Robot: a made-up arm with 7 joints.
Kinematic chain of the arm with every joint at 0, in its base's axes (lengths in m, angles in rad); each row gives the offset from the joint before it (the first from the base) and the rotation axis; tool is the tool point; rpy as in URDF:
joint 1: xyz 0 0 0.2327 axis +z
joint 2: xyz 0 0 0 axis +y
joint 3: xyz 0 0 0.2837 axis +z
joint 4: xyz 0.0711 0 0 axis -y
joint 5: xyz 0.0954 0 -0.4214 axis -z
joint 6: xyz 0 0 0 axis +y
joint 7: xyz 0.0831 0 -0.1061 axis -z
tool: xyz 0 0 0 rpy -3.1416 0 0
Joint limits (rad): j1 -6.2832..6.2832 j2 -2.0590..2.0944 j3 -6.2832..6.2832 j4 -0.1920..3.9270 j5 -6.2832..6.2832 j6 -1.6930..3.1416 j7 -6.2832..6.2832
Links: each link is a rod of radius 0.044 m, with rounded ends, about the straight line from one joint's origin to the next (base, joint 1, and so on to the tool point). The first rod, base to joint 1, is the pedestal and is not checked.
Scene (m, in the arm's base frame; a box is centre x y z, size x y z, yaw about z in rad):
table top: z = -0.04
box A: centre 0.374 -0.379 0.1 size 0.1 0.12 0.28 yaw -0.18
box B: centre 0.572 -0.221 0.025 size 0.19 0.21 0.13 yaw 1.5
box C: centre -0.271 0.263 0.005 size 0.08 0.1 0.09 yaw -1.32
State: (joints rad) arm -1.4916 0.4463 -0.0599 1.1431 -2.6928 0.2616 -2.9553
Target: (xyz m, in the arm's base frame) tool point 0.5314 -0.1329 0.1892
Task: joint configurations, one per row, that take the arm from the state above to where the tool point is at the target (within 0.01 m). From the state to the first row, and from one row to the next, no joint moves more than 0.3 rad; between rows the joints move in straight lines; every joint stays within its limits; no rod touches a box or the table.
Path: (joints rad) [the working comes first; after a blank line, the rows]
Joints at the target: -0.8902 0.1901 0.5784 1.0406 -2.6320 0.0782 -2.9553
Straight joint move there: touches box A.

1: -1.2249 0.2140 0.1639 1.2678 -2.6602 0.4728 -3.1524
2: -0.9582 -0.0183 0.3878 1.3925 -2.6277 0.6840 -3.3495
3: -0.6916 -0.2506 0.6116 1.5172 -2.5951 0.8953 -3.5466
4: -0.4249 -0.4829 0.8355 1.6420 -2.5626 1.1065 -3.7436
5: -0.5412 -0.3147 0.7712 1.4916 -2.5799 0.8494 -3.5466
6: -0.6575 -0.1464 0.7069 1.3413 -2.5973 0.5924 -3.3495
7: -0.7739 0.0218 0.6427 1.1909 -2.6147 0.3353 -3.1524
8: -0.8902 0.1901 0.5784 1.0406 -2.6320 0.0782 -2.9553

